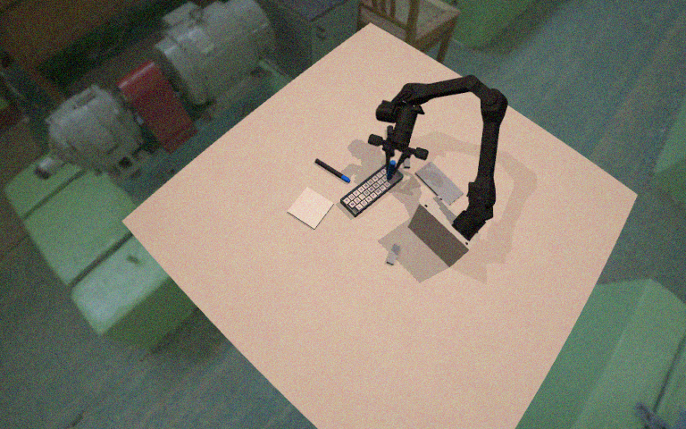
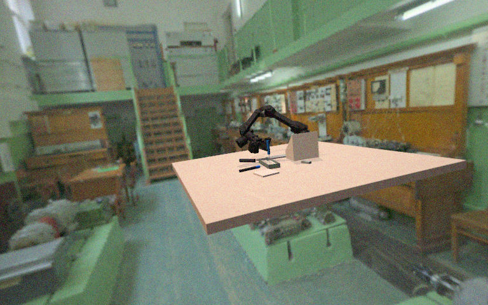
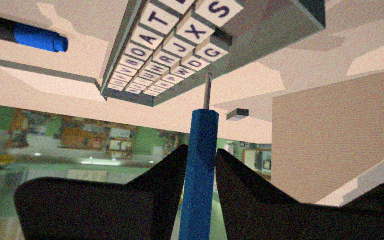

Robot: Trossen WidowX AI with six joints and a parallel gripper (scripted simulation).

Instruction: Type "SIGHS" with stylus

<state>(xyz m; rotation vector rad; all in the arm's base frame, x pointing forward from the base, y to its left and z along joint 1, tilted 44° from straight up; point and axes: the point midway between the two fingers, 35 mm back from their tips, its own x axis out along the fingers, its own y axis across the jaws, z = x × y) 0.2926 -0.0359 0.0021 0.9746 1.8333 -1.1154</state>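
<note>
The pen is 14 cm ahead of my gripper tip, 9 cm to the left of it and 8 cm below it. From my gripper tip the other things lie so: stylus tip: 5 cm below; grey plate: 11 cm behind, 14 cm to the right, 8 cm below; stylus: 1 cm below.
</note>
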